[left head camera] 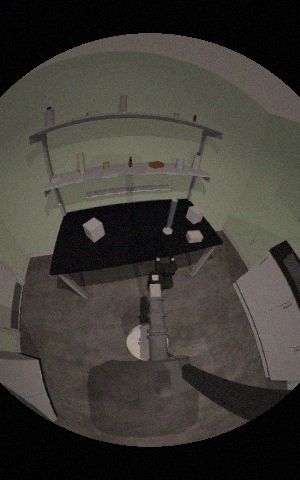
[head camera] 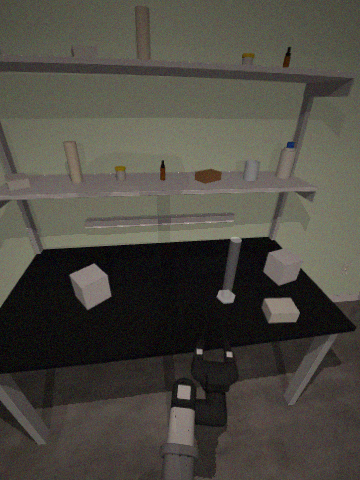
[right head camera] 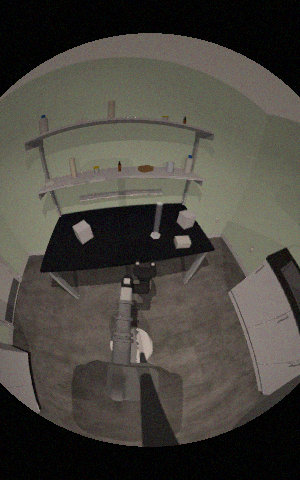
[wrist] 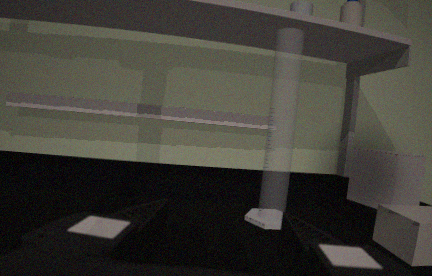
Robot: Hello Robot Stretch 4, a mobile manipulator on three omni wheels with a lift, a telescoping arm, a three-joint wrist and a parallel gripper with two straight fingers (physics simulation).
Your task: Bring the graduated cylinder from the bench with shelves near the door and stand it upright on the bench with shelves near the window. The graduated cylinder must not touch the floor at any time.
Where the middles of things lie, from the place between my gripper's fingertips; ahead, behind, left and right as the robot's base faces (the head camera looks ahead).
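Hand 6 cm below the graduated cylinder (head camera: 225, 295), 30 cm short of it, 8 cm to the left of it.
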